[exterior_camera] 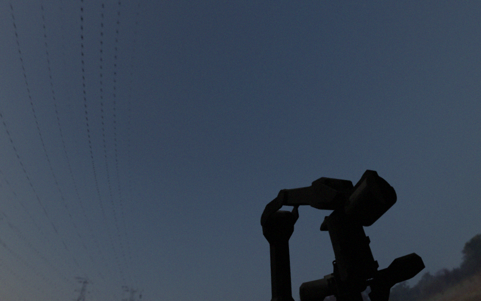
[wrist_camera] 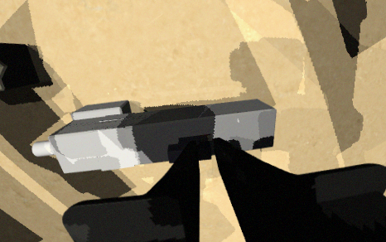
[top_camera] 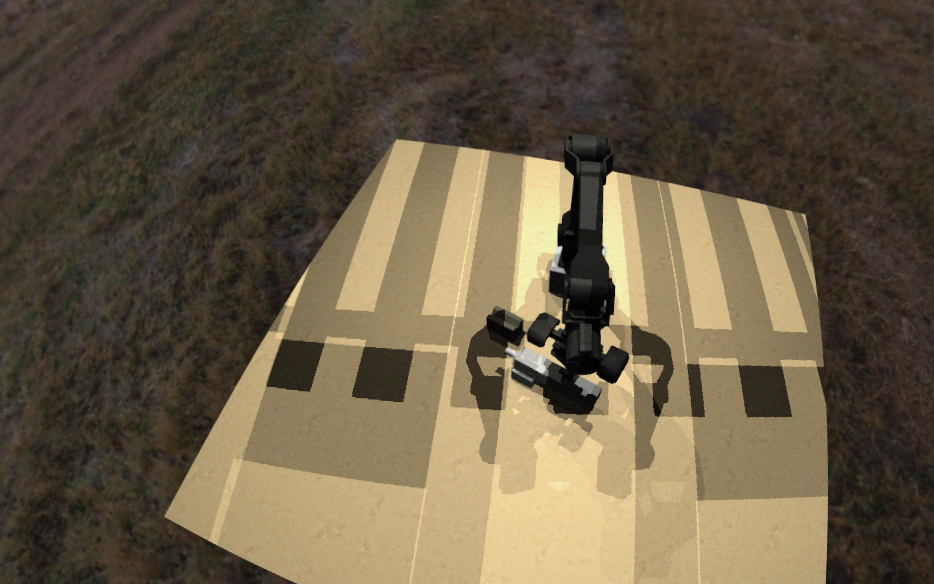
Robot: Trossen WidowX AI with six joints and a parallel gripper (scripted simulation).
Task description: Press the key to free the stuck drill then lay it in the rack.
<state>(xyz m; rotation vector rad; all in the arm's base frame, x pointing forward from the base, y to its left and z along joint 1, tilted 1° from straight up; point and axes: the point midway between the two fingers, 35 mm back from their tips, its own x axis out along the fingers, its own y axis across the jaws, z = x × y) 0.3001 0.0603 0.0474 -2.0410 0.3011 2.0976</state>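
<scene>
My gripper tip is 30 mm above the dark key and 10 mm to the left of it. Round my gripper tip: grey housing (50 mm below, 40 mm to the right); then drill (80 mm to the right, 40 mm below, 20 mm behind); then grey rack (170 mm to the right, 120 mm behind, 70 mm below).
</scene>
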